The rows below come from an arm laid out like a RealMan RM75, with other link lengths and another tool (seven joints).
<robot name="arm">
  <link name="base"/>
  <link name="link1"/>
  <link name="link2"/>
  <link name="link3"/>
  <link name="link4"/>
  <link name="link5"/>
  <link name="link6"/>
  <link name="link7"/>
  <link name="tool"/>
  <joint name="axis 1" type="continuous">
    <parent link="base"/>
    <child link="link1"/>
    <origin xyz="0 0 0.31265" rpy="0 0 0"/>
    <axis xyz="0 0 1"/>
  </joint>
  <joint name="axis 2" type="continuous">
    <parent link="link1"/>
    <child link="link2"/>
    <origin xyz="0 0 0" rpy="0 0 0"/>
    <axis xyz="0 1 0"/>
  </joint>
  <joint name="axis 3" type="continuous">
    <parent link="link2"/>
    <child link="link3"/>
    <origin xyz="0 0 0.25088" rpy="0 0 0"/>
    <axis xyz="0 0 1"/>
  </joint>
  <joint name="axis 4" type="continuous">
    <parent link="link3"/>
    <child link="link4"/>
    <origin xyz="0 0 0" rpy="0 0 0"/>
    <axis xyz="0 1 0"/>
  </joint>
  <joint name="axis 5" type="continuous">
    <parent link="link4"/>
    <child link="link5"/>
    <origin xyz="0 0 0.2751" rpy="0 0 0"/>
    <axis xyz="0 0 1"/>
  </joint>
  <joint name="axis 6" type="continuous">
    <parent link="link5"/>
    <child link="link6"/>
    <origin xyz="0 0 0" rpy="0 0 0"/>
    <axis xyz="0 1 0"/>
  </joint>
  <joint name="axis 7" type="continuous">
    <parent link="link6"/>
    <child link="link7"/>
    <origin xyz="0 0 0.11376" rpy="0 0 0"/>
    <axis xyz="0 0 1"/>
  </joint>
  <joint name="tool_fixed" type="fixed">
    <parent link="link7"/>
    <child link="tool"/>
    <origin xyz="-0.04 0.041 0.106" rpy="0 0.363 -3.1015"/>
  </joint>
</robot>
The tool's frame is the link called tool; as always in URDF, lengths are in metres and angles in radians. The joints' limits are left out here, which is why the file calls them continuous.
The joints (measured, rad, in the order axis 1, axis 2, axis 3, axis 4, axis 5, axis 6, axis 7), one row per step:
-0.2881 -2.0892 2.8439 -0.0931 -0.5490 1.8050 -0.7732
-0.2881 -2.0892 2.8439 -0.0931 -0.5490 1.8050 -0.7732
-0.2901 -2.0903 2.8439 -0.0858 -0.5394 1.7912 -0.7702
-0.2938 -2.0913 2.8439 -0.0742 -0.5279 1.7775 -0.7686
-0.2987 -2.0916 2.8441 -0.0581 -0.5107 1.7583 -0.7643
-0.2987 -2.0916 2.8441 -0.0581 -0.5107 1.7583 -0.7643
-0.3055 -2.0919 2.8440 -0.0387 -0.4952 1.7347 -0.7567
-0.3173 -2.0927 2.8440 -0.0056 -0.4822 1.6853 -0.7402
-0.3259 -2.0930 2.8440 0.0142 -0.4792 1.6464 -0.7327
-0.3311 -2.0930 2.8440 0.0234 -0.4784 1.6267 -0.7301
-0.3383 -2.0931 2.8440 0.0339 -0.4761 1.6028 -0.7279
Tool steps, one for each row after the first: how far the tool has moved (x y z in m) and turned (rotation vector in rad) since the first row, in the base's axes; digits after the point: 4 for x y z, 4 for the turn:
0.0000 0.0000 0.0000 0.0000 0.0000 0.0000
0.0006 -0.0003 -0.0040 -0.0095 0.0060 -0.0002
0.0028 -0.0006 -0.0085 -0.0220 0.0078 -0.0036
0.0053 -0.0012 -0.0145 -0.0388 0.0132 -0.0101
0.0053 -0.0012 -0.0145 -0.0388 0.0132 -0.0101
0.0085 -0.0007 -0.0213 -0.0526 0.0204 -0.0179
0.0126 0.0032 -0.0328 -0.0637 0.0387 -0.0225
0.0140 0.0073 -0.0402 -0.0692 0.0547 -0.0178
0.0146 0.0098 -0.0436 -0.0721 0.0630 -0.0152
0.0155 0.0126 -0.0479 -0.0771 0.0735 -0.0129

